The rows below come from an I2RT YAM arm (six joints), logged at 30 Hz.
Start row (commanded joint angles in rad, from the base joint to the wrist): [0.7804, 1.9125, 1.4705, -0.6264, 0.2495, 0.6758]
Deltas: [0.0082, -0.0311, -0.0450, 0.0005, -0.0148, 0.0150]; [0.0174, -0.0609, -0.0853, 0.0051, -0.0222, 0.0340]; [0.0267, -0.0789, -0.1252, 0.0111, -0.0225, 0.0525]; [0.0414, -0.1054, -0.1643, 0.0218, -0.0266, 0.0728]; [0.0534, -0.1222, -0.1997, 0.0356, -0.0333, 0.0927]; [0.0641, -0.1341, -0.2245, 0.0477, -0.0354, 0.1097]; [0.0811, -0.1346, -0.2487, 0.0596, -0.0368, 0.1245]
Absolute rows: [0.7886, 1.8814, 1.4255, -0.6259, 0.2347, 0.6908]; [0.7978, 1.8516, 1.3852, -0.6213, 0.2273, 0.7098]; [0.8071, 1.8336, 1.3453, -0.6153, 0.2270, 0.7283]; [0.8218, 1.8071, 1.3062, -0.6046, 0.2229, 0.7486]; [0.8338, 1.7903, 1.2708, -0.5908, 0.2162, 0.7685]; [0.8445, 1.7784, 1.2460, -0.5787, 0.2141, 0.7855]; [0.8615, 1.7779, 1.2218, -0.5668, 0.2127, 0.8003]
